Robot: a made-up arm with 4 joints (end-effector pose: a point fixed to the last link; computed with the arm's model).
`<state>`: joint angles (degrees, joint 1 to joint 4).
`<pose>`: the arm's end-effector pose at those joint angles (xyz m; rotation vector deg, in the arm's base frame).
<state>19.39 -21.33 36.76 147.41</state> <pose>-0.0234 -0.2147 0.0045 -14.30 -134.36 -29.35</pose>
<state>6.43 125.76 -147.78 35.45</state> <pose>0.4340 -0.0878 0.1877 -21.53 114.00 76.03</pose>
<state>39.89 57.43 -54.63 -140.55</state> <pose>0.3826 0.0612 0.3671 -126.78 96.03 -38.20</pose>
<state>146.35 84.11 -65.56 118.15</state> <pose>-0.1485 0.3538 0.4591 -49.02 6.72 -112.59</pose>
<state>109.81 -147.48 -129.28 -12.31</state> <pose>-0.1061 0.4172 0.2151 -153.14 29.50 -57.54</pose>
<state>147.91 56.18 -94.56 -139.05</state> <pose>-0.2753 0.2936 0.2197 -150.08 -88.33 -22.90</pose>
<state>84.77 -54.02 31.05 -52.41</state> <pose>0.1816 -0.1235 0.0521 5.27 94.69 63.61</pose>
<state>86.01 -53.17 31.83 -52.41</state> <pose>0.1847 -0.1220 0.0569 3.73 94.52 63.52</pose>
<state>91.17 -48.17 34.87 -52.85</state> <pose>0.2005 -0.1131 0.0799 -3.50 92.40 63.24</pose>
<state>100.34 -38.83 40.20 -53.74</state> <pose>0.2215 -0.0919 0.1213 -15.16 86.55 63.07</pose>
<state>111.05 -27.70 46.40 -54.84</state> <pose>0.2318 -0.0637 0.1670 -26.02 77.23 63.55</pose>
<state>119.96 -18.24 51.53 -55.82</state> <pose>0.2296 -0.0419 0.2002 -32.51 68.00 64.64</pose>
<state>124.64 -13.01 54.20 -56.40</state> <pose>0.2254 -0.0319 0.2157 -34.95 62.63 65.49</pose>
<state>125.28 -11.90 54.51 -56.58</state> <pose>0.2249 -0.0303 0.2184 -35.30 61.54 65.64</pose>
